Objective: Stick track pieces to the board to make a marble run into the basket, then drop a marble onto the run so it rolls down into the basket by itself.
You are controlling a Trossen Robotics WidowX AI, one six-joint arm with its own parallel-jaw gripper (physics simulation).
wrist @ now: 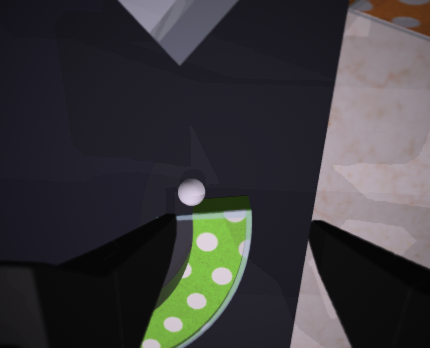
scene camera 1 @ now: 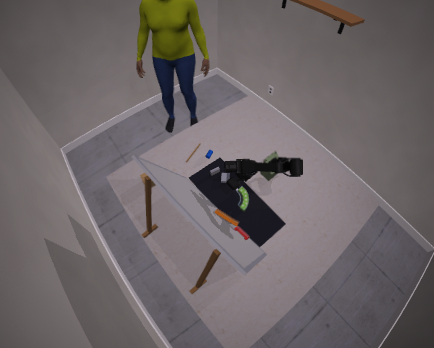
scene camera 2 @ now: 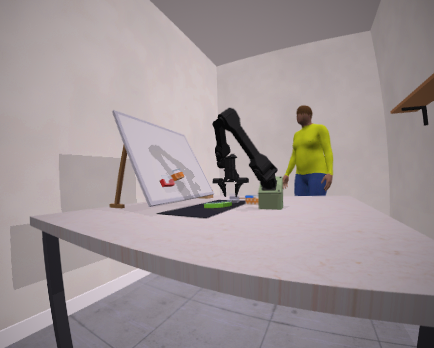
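Where they show: gripper, fingertip midpoint: [wrist: 242, 226] [scene camera 1: 241, 184] [scene camera 2: 230, 196]; arm's base, origin of the base link: [scene camera 2: 269, 185].
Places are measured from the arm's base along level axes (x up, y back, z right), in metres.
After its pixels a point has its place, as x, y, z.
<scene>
My gripper [scene camera 2: 231, 194] {-0.061, -0.216, 0.048} [wrist: 242, 226] {-0.061, -0.216, 0.048} is open and empty above the black mat [scene camera 1: 270, 222] {-0.105, -0.236, -0.228} [scene camera 2: 187, 212] {-0.106, -0.309, -0.219} [wrist: 125, 115] {-0.105, -0.281, 0.090}. The white marble [wrist: 191, 192] {-0.090, -0.242, 0.051} lies on the mat by the end of a green curved track piece [scene camera 1: 243, 199] {-0.084, -0.264, -0.028} [scene camera 2: 217, 204] {-0.089, -0.246, -0.052} [wrist: 215, 250] {-0.084, -0.228, 0.020} with white dots. In the wrist view that end shows between my fingers, and the left finger covers part of the piece. The tilted board [scene camera 1: 175, 187] {0.246, -0.589, 0.101} [scene camera 2: 140, 145] {0.204, -0.541, -0.268} bears an orange track piece [scene camera 1: 226, 217] {0.070, -0.457, -0.093} [scene camera 2: 177, 176] {0.053, -0.427, -0.128} and, lower down, a red piece [scene camera 1: 242, 233] {0.016, -0.437, -0.194} [scene camera 2: 166, 183] {0.021, -0.422, -0.219}. I cannot tell whether the red piece is the basket.
Grey blocks [scene camera 1: 215, 171] [wrist: 185, 35] lie on the mat. Another orange piece [scene camera 2: 251, 200] {-0.087, -0.128, 0.132} [wrist: 400, 15] {-0.094, -0.149, 0.138} lies on the table by my green base [scene camera 2: 270, 200] {-0.068, 0.009, -0.028}. A blue piece [scene camera 1: 209, 154] {-0.080, -0.215, 0.345} and a thin wooden stick [scene camera 1: 193, 152] {-0.101, -0.276, 0.438} lie beyond the mat. A person [scene camera 1: 172, 35] [scene camera 2: 310, 150] stands behind the table.
</scene>
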